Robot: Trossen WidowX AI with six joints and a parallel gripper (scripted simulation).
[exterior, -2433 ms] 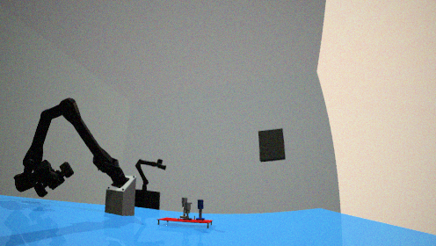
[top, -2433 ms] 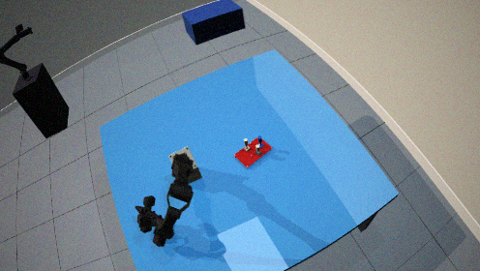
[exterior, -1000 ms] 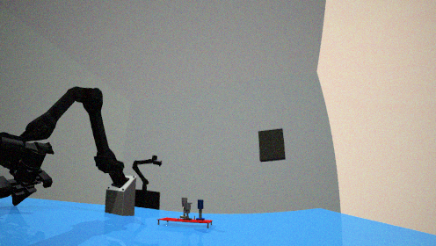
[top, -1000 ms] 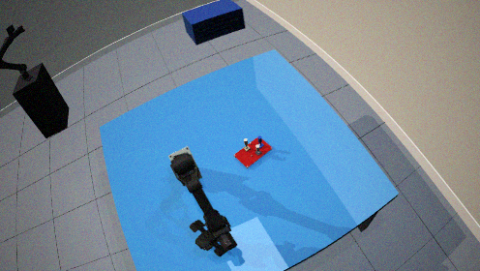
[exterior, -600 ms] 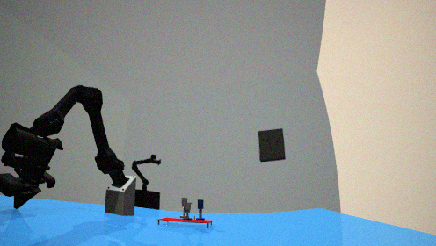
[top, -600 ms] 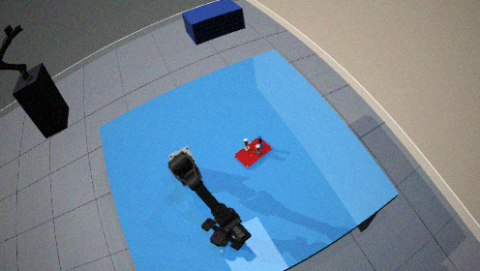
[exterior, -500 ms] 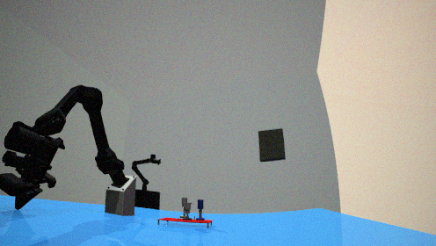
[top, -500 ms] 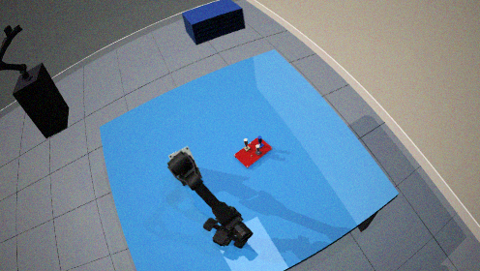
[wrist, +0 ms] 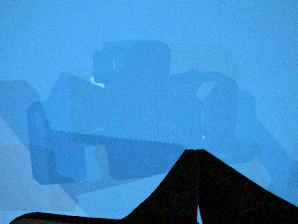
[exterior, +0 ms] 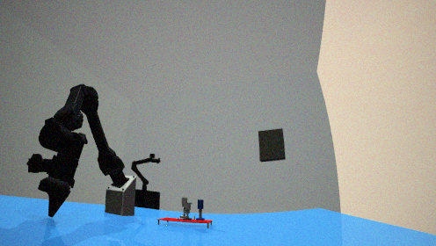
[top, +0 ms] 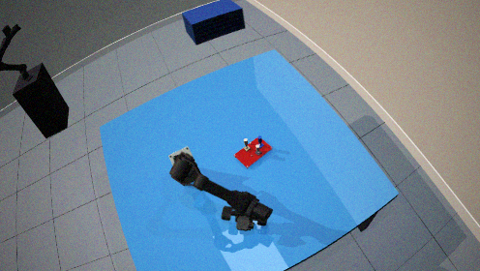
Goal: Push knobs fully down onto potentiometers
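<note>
The knob lies 37 cm to the left of my gripper tip, 16 cm ahead of it and 7 cm above it.
</note>
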